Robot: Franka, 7 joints.
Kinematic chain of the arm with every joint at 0, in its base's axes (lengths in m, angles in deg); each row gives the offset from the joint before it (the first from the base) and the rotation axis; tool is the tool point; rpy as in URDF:
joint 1: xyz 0 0 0.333 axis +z
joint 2: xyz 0 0 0 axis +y
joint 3: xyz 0 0 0.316 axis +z
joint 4: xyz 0.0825 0 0 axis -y
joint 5: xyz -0.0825 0 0.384 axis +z
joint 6: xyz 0 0 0 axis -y
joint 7: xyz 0.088 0 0 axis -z
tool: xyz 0 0 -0.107 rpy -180 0 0
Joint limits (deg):
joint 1: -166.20..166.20
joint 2: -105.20..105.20
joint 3: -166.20..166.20
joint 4: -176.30..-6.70
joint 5: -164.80..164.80
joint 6: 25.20..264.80
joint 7: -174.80..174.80
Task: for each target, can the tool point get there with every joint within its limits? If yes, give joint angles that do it. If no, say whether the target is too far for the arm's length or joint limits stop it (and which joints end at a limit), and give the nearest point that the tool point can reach.
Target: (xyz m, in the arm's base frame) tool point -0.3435 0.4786 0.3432
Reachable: yes | joints 90.37 18.49 28.38 -121.81 114.57 98.59 55.49
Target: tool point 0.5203 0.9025 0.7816
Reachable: no: too far | nearest point 0.3935 0.6826 0.6723 | short by 0.276 m
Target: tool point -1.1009 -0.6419 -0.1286
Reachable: no: too far | nearest point -0.6968 -0.4063 0.0408 | short by 0.498 m
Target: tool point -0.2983 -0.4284 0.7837
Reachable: yes | joints 36.12 -32.91 -104.17 -24.86 114.58 243.91 -59.11
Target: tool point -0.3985 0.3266 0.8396
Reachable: yes | joints -98.97 -66.13 -48.80 -77.31 -19.78 110.37 -55.15
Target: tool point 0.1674 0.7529 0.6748
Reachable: yes | joints 63.38 56.85 65.81 -21.15 -47.05 120.26 -124.73
